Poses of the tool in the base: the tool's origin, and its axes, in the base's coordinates. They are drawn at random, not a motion.
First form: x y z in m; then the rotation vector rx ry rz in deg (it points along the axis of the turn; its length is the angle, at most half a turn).
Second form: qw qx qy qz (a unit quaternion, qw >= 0); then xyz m. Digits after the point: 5 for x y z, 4 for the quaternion.
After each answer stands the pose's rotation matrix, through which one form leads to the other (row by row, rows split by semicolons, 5 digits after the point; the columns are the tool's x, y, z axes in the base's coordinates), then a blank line. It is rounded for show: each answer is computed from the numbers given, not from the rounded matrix.
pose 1, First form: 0.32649 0.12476 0.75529 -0.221 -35.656 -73.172
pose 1, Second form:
0.7581 -0.0018 -0.2856 -0.5862 0.32649 0.12476 0.75529
0.14959 0.88985 -0.43104; -0.88782 0.31276 0.33756; 0.43520 0.33220 0.83681

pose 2, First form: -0.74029 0.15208 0.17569 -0.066 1.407 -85.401
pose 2, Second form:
0.7348 -0.0005 0.0112 -0.6781 -0.74029 0.15208 0.17569
0.07998 0.99665 0.01713; -0.99667 0.08023 -0.01438; -0.01571 -0.01592 0.99975

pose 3, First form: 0.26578 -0.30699 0.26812 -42.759 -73.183 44.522
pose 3, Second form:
0.6708 -0.3312 -0.5669 0.3449 0.26578 -0.30699 0.26812
0.11939 -0.08716 -0.98901; 0.83823 0.54271 0.05336; 0.53209 -0.83539 0.13785

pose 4, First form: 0.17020 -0.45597 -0.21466 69.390 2.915 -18.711
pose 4, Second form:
0.8094 0.5666 0.0238 -0.1528 0.17020 -0.45597 -0.21466
0.95219 0.27427 -0.13458; -0.22033 0.31135 -0.92440; -0.21163 0.90985 0.35690

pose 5, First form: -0.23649 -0.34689 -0.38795 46.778 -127.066 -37.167
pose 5, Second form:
0.3386 0.3135 -0.8515 -0.2491 -0.23649 -0.34689 -0.38795
-0.57412 -0.36514 -0.73285; -0.70251 0.67942 0.21184; 0.42056 0.63645 -0.64658

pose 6, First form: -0.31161 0.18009 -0.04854 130.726 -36.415 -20.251
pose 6, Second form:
0.3648 0.8871 -0.2471 -0.1374 -0.31161 0.18009 -0.04854
0.84010 -0.33815 -0.42412; -0.53870 -0.61167 -0.57936; -0.06351 0.71520 -0.69603

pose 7, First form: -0.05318 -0.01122 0.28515 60.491 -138.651 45.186
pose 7, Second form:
0.1919 0.3760 -0.8619 0.2809 -0.05318 -0.01122 0.28515
-0.64357 -0.75600 -0.11949; -0.54043 0.55939 -0.62850; 0.54199 -0.33991 -0.76857

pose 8, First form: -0.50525 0.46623 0.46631 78.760 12.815 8.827
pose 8, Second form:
0.7645 0.6324 0.1029 0.0709 -0.50525 0.46623 0.46631
0.96877 0.02179 0.24699; 0.23854 0.18997 -0.95237; -0.06768 0.98155 0.17884

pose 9, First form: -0.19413 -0.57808 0.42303 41.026 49.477 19.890
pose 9, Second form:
0.8325 0.3378 0.4074 0.1638 -0.19413 -0.57808 0.42303
0.61443 0.00254 0.78897; 0.54792 0.71814 -0.42902; -0.56768 0.69589 0.43986

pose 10, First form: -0.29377 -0.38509 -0.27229 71.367 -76.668 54.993
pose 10, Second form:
0.5128 0.5179 -0.5564 0.3991 -0.29377 -0.38509 -0.27229
0.06234 -0.98559 -0.15721; -0.16703 0.14500 -0.97523; 0.98398 0.08706 -0.15559

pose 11, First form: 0.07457 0.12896 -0.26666 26.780 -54.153 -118.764
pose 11, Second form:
0.3968 0.1845 -0.3731 -0.8181 0.07457 0.12896 -0.26666
-0.61707 0.51160 -0.59791; -0.78689 -0.40680 0.46403; -0.00583 0.75682 0.65360

